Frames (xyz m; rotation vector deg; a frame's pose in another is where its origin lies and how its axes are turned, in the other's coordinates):
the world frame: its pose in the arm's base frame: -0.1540 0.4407 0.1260 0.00 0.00 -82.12
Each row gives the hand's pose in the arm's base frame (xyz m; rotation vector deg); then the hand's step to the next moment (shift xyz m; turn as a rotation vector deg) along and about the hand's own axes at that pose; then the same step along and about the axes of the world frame.
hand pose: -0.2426 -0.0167 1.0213 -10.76 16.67 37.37
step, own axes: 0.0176 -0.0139 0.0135 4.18 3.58 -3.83
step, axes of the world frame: 0.0007 0.0249 0.0081 -4.11 0.72 -5.25
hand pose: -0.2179 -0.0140 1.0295 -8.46 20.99 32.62
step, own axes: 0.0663 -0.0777 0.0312 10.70 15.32 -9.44
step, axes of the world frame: 0.0383 0.0995 0.0066 -16.13 -0.70 -13.33
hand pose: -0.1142 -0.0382 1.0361 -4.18 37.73 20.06
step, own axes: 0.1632 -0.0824 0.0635 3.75 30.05 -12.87
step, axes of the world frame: 0.0432 0.1810 -0.0531 -28.86 -11.19 -11.15
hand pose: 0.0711 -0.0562 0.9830 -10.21 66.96 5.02
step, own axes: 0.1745 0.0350 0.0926 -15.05 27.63 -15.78
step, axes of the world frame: -0.0268 0.1515 -0.1288 -27.74 -21.02 5.28
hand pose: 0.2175 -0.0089 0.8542 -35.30 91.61 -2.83
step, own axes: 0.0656 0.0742 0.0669 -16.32 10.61 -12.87
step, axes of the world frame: -0.0524 0.0441 -0.0980 -13.64 -14.14 12.60
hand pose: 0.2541 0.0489 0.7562 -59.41 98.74 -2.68
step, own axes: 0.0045 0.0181 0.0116 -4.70 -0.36 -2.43
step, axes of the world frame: -0.0135 -0.0002 -0.0173 -1.96 -1.22 4.77
